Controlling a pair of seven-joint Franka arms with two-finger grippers.
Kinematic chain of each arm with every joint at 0, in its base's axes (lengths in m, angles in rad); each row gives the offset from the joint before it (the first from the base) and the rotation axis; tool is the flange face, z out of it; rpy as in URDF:
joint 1: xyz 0 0 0.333 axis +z
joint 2: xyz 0 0 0 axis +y
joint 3: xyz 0 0 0.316 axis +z
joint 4: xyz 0.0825 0 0 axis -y
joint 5: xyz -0.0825 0 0.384 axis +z
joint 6: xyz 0 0 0 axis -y
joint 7: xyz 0.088 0 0 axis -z
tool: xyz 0 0 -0.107 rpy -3.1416 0 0
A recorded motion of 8 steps. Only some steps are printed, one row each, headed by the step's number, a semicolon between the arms.
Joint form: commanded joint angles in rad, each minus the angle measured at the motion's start. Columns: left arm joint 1, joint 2, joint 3, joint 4, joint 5, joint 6, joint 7; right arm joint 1, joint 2, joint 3, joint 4, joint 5, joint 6, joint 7.
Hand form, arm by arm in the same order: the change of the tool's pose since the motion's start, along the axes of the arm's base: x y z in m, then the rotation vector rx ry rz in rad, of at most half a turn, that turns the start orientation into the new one. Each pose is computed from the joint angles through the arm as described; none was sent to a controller.
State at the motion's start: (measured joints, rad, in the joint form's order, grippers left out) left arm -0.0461 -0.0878 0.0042 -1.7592 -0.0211 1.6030 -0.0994; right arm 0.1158 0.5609 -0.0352 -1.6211 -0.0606 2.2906 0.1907
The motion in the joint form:
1: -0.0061 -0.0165 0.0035 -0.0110 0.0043 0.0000 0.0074; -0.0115 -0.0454 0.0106 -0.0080 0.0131 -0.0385 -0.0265
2: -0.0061 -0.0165 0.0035 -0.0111 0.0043 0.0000 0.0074; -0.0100 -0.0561 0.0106 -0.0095 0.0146 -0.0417 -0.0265
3: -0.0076 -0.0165 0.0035 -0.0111 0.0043 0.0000 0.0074; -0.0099 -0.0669 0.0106 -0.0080 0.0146 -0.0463 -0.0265
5: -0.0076 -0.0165 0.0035 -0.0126 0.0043 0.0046 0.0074; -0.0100 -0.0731 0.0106 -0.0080 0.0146 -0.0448 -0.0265
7: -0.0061 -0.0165 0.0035 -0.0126 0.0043 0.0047 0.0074; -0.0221 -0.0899 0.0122 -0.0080 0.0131 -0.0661 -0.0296
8: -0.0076 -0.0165 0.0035 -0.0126 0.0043 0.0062 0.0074; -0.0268 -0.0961 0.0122 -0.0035 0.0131 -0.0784 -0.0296
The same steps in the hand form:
1: -0.0050 -0.0006 0.0034 0.0031 -0.0058 -0.0104; -0.0049 -0.0021 0.0240 0.0132 0.0037 0.0142
2: -0.0050 -0.0006 0.0034 0.0031 -0.0057 -0.0104; -0.0057 -0.0011 0.0304 0.0150 -0.0022 0.0147
3: -0.0050 -0.0014 0.0034 0.0031 -0.0057 -0.0119; -0.0059 -0.0011 0.0381 0.0157 -0.0099 0.0146
5: -0.0046 -0.0014 0.0031 0.0030 -0.0088 -0.0118; -0.0058 -0.0011 0.0425 0.0165 -0.0175 0.0147
7: -0.0046 -0.0006 0.0031 0.0030 -0.0089 -0.0103; -0.0076 -0.0089 0.0520 0.0150 -0.0131 0.0067
8: -0.0044 -0.0014 0.0032 0.0029 -0.0104 -0.0118; -0.0077 -0.0122 0.0572 0.0147 -0.0115 0.0014

